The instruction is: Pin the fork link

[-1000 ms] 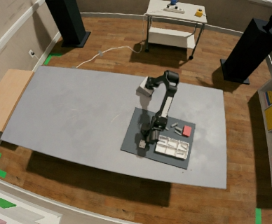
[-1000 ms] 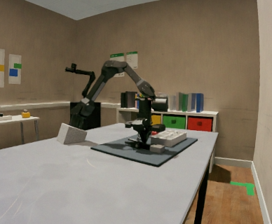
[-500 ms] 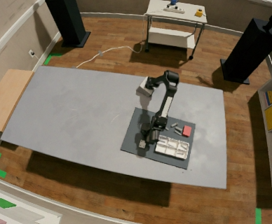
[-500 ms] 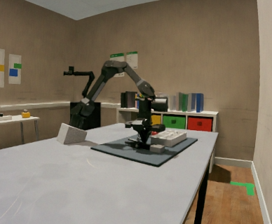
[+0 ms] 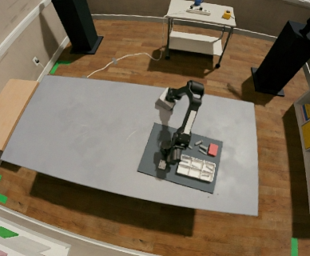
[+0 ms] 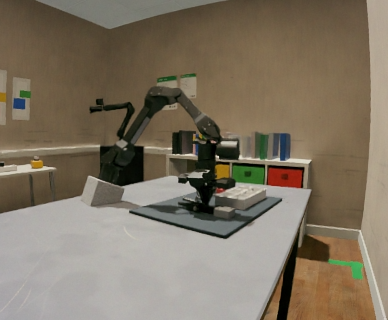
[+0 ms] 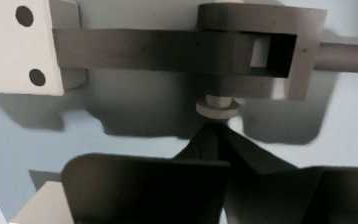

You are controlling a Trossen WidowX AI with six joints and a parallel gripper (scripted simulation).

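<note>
The headed pin is 40 mm to the right of my hand, 30 mm below it and 10 mm behind it. The rest, counted from my hand: eye plate (40 mm to the right, 30 mm below, 10 mm ahead); then mat (60 mm to the left, 40 mm below, 10 mm ahead); then fork link (40 mm to the right, 30 mm below, 30 mm behind).
</note>
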